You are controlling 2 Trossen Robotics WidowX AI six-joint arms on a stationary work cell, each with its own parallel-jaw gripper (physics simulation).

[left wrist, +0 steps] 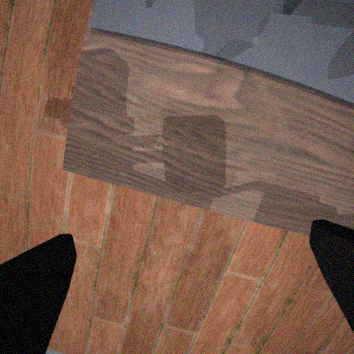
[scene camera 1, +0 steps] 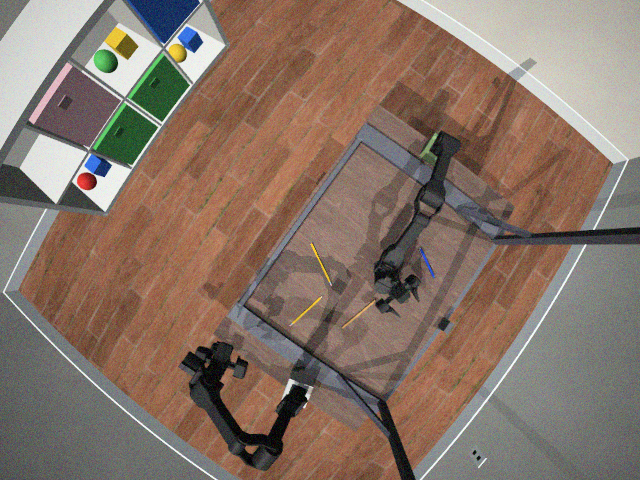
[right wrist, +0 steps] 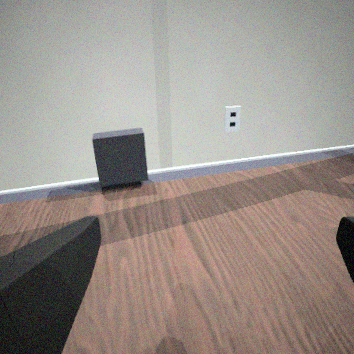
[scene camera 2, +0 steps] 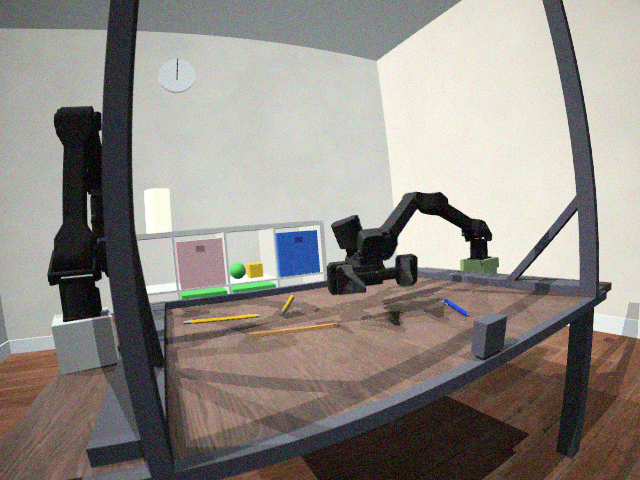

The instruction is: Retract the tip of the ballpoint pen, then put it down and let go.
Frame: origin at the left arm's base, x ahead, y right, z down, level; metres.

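Seen in the pictures: left gripper, between the fingertips: (left wrist: 193,240) (scene camera 2: 106,274); right gripper, between the fingertips: (scene camera 1: 409,309) (right wrist: 221,229) (scene camera 2: 389,286); left arm's base, origin of its link: (scene camera 1: 297,393) (scene camera 2: 81,315); right arm's base, origin of its link: (scene camera 1: 439,148) (scene camera 2: 479,258).
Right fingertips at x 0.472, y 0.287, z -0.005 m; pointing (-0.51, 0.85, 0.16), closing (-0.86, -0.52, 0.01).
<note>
Pixels of each thing's top centre, then the offset from my right fingertips to it. Level surfaces: height alone.
- blue ballpoint pen, centre of its top: (scene camera 2: 454,304) (scene camera 1: 427,263) dy +0.033, dx +0.194, dz +0.076 m
- orange-brown pencil, centre of its top: (scene camera 2: 294,328) (scene camera 1: 358,314) dy -0.162, dx -0.098, dz +0.080 m
- table, height of its surface: dz +0.086 m
- dark grey block, centre of its top: (right wrist: 117,132) (scene camera 2: 489,317) (scene camera 1: 448,327) dy +0.195, dx -0.021, dz +0.030 m
The blue ballpoint pen (scene camera 1: 427,262) (scene camera 2: 455,307) lies flat on the table, at its right part in both scene views. It is too small there to tell whether its tip is out. My right gripper (scene camera 1: 407,305) (scene camera 2: 381,283) (right wrist: 221,229) is open and empty above the table, to the left of the pen and apart from it. The pen does not show in either wrist view. My left gripper (scene camera 1: 231,360) (left wrist: 193,240) is open and empty beyond the table's left end, over the floor and a wooden ledge; the frame post hides it in scene camera 2.
Two yellow pencils (scene camera 1: 321,263) (scene camera 1: 306,311) and an orange-brown pencil (scene camera 1: 358,313) (scene camera 2: 293,329) lie on the table (scene camera 1: 341,191). A dark grey block (scene camera 1: 443,323) (scene camera 2: 489,335) (right wrist: 121,159) stands at its edge. Dark frame posts (scene camera 2: 119,155) (scene camera 2: 574,129) rise at the table's corners.
</note>
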